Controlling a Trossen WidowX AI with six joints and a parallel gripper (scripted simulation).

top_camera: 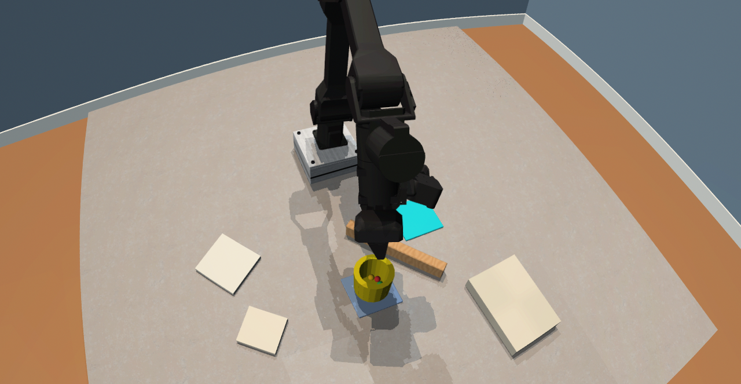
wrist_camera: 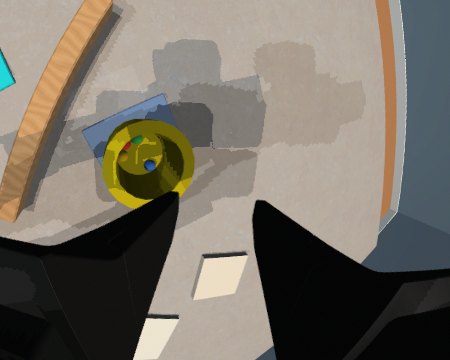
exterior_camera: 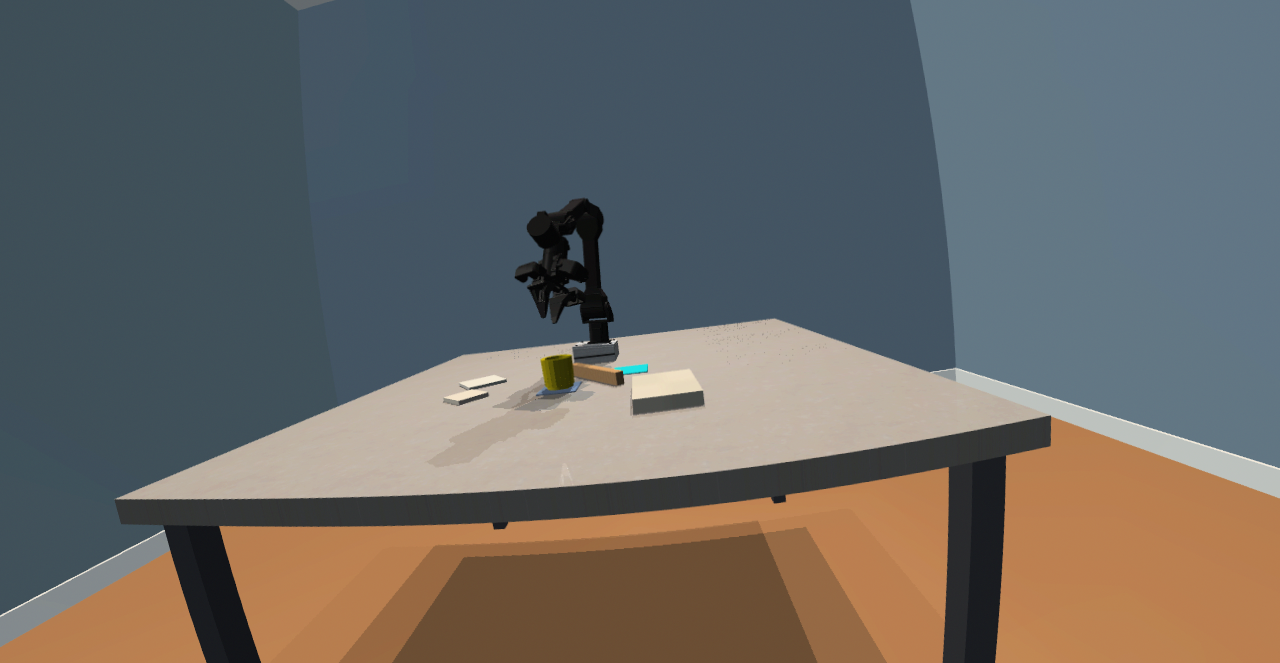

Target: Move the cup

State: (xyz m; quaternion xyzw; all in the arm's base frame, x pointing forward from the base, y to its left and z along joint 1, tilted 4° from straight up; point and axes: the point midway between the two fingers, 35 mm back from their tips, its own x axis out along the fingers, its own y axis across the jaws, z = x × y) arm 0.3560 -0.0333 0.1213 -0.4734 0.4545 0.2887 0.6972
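Right now my gripper tip is 12 cm above the yellow cup and 2 cm past it. Also, from my gripper tip: cyan pad 17 cm below, 14 cm to the left, 14 cm behind; then blue pad 17 cm below, 1 cm behind.
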